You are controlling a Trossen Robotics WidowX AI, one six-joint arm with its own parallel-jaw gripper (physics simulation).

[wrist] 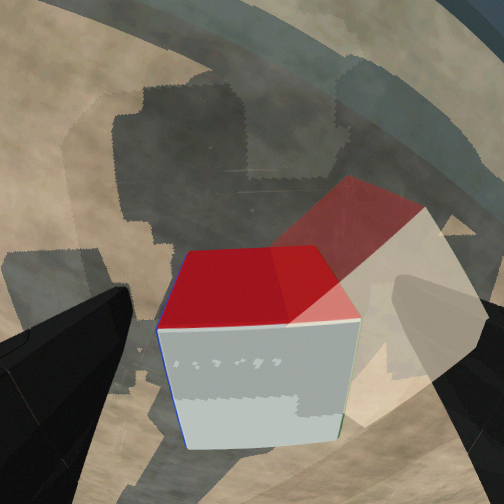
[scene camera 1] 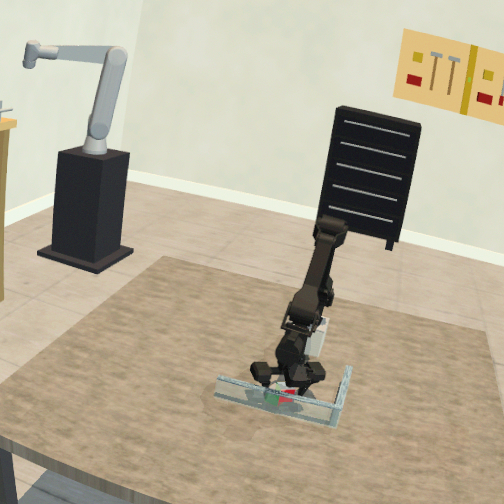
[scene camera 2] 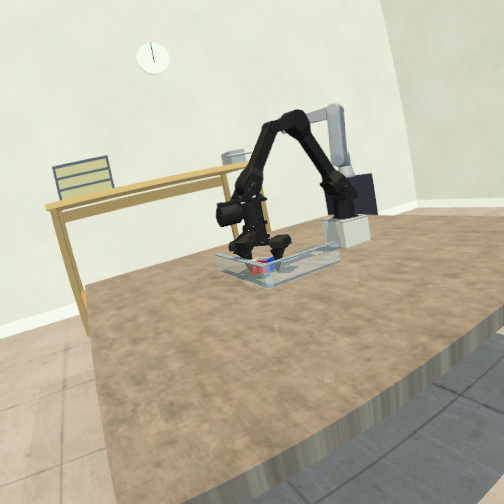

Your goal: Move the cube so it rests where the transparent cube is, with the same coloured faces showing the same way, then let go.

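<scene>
The cube (wrist: 255, 345) fills the middle of the wrist view, red face up and white face toward the camera. It rests on the table inside a low glass corner frame (scene camera 1: 290, 392). The transparent cube (wrist: 385, 290) overlaps its right rear corner, turned at an angle, with a pale red top. My gripper (wrist: 265, 390) is open, its black fingers on either side of the cube with gaps to both. In scene camera 1 the gripper (scene camera 1: 285, 385) hangs low over the cube (scene camera 1: 283, 397). Scene camera 2 shows the cube (scene camera 2: 264, 266) under the gripper (scene camera 2: 262, 252).
A black slatted cabinet (scene camera 1: 372, 175) stands behind the table. A second arm on a black pedestal (scene camera 1: 88, 205) stands at the far left. A wooden desk (scene camera 2: 150, 195) is beyond the table in scene camera 2.
</scene>
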